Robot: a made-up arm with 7 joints. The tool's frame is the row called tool.
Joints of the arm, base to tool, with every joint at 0 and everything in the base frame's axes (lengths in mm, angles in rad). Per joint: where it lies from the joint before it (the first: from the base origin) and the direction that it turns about. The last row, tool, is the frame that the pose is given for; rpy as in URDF.
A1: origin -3.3 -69.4 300 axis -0.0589 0.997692 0.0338
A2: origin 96.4 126.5 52 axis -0.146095 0.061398 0.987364
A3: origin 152.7 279.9 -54.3 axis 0 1 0
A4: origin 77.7 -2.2 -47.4 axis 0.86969 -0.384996 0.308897
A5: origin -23.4 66.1 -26.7 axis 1 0 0
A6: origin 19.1 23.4 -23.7 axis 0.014 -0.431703 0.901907
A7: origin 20 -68 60.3 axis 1 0 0
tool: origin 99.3 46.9 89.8 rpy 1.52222 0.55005 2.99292
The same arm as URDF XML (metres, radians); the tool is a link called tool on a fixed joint. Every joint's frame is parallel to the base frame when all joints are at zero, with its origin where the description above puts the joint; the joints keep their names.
<robot name="arm">
  <link name="base"/>
  <link name="link1"/>
  <link name="link2"/>
  <link name="link3"/>
  <link name="link4"/>
  <link name="link5"/>
  <link name="link6"/>
  <link name="link7"/>
  <link name="tool"/>
  <joint name="A1" type="continuous">
    <parent link="base"/>
    <child link="link1"/>
    <origin xyz="-0.0033 -0.0694 0.3"/>
    <axis xyz="-0.0589 0.997692 0.0338"/>
  </joint>
  <joint name="A2" type="continuous">
    <parent link="link1"/>
    <child link="link2"/>
    <origin xyz="0.0964 0.1265 0.052"/>
    <axis xyz="-0.146095 0.061398 0.987364"/>
  </joint>
  <joint name="A3" type="continuous">
    <parent link="link2"/>
    <child link="link3"/>
    <origin xyz="0.1527 0.2799 -0.0543"/>
    <axis xyz="0 1 0"/>
  </joint>
  <joint name="A4" type="continuous">
    <parent link="link3"/>
    <child link="link4"/>
    <origin xyz="0.0777 -0.0022 -0.0474"/>
    <axis xyz="0.86969 -0.384996 0.308897"/>
  </joint>
  <joint name="A5" type="continuous">
    <parent link="link4"/>
    <child link="link5"/>
    <origin xyz="-0.0234 0.0661 -0.0267"/>
    <axis xyz="1 0 0"/>
  </joint>
  <joint name="A6" type="continuous">
    <parent link="link5"/>
    <child link="link6"/>
    <origin xyz="0.0191 0.0234 -0.0237"/>
    <axis xyz="0.014 -0.431703 0.901907"/>
  </joint>
  <joint name="A7" type="continuous">
    <parent link="link6"/>
    <child link="link7"/>
    <origin xyz="0.02 -0.068 0.0603"/>
    <axis xyz="1 0 0"/>
  </joint>
  <joint name="tool_fixed" type="fixed">
    <parent link="link7"/>
    <child link="tool"/>
    <origin xyz="0.0993 0.0469 0.0898" rpy="1.5222 0.5501 2.9929"/>
  </joint>
</robot>

